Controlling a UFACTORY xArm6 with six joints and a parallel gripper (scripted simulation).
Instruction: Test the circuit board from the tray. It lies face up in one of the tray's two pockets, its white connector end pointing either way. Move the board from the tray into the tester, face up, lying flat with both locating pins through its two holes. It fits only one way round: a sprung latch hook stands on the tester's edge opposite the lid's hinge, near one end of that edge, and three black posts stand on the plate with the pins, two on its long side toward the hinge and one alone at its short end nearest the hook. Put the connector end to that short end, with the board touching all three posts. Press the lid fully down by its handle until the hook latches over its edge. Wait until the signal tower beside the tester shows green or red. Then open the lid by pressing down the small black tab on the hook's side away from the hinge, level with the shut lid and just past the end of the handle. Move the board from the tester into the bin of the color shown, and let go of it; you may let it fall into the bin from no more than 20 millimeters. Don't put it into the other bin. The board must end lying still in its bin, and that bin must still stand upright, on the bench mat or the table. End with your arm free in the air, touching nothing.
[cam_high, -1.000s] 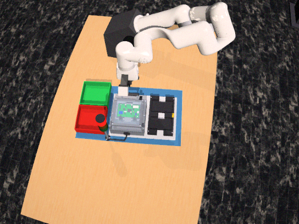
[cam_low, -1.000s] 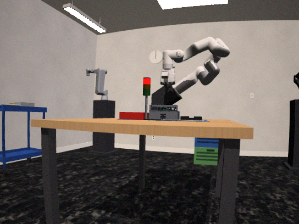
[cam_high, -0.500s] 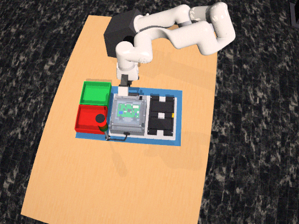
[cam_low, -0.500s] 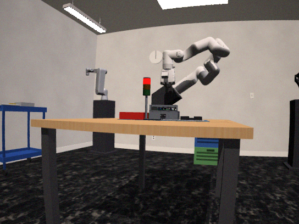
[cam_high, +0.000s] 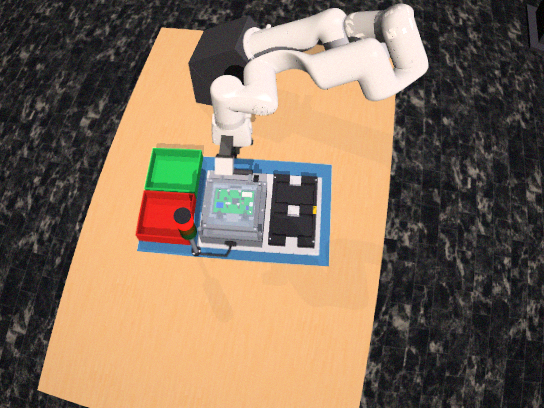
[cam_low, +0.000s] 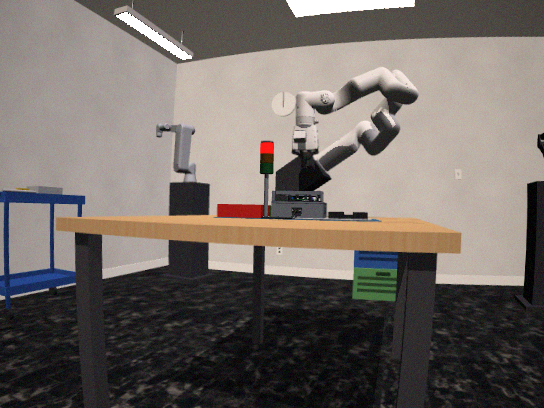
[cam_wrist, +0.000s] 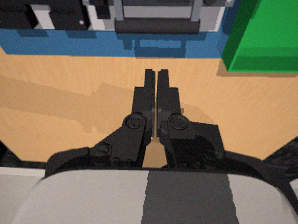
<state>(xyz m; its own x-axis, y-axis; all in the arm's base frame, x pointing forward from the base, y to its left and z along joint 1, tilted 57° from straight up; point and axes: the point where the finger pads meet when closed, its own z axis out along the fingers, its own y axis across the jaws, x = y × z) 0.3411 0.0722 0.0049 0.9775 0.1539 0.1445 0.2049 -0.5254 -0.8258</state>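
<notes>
The black tab lies 1 cm ahead of my hand, 6 cm to the left of it and 12 cm below it. Round my hand: tester plate 9 cm ahead, 2 cm to the left, 14 cm below; tester lid 9 cm ahead, 2 cm to the left, 12 cm below; green bin 2 cm ahead, 20 cm to the right, 19 cm below.
</notes>
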